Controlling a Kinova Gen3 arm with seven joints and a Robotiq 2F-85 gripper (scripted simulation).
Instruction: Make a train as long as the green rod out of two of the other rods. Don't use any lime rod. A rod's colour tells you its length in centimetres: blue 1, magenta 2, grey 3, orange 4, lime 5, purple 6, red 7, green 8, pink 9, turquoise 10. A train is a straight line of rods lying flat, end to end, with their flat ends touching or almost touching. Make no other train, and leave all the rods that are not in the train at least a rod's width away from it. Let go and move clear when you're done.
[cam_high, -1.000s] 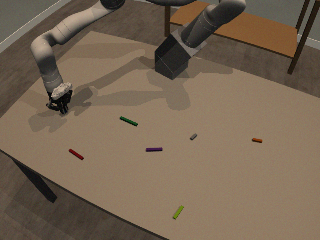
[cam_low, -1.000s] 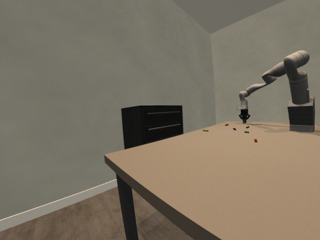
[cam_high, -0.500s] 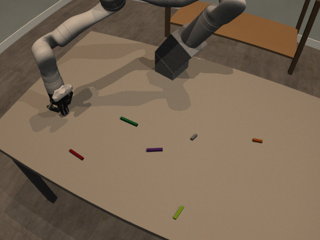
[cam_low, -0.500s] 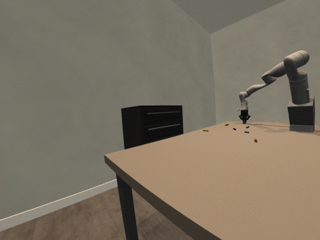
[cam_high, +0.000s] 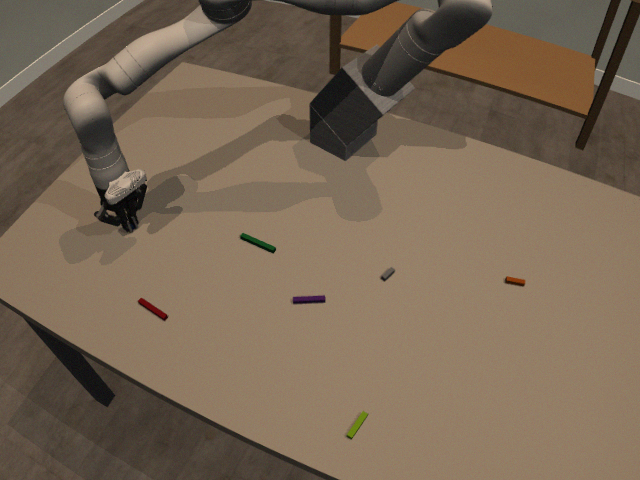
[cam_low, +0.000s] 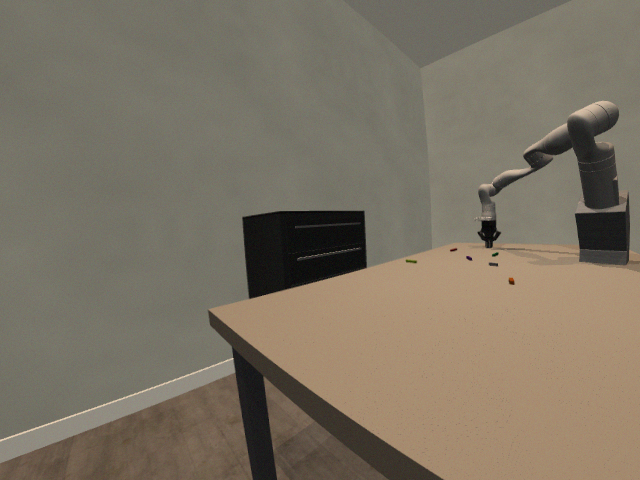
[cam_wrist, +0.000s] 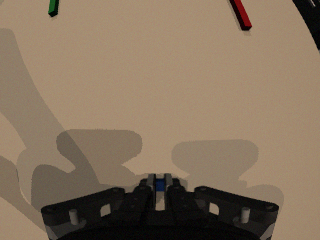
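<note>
The blue rod lies 10 mm below my hand. The rest, counted from my hand: green rod: 130 mm behind, 260 mm to the left, 10 mm below; red rod: 120 mm ahead, 190 mm to the left, 10 mm below; purple rod: 80 mm behind, 420 mm to the left, 10 mm below.
</note>
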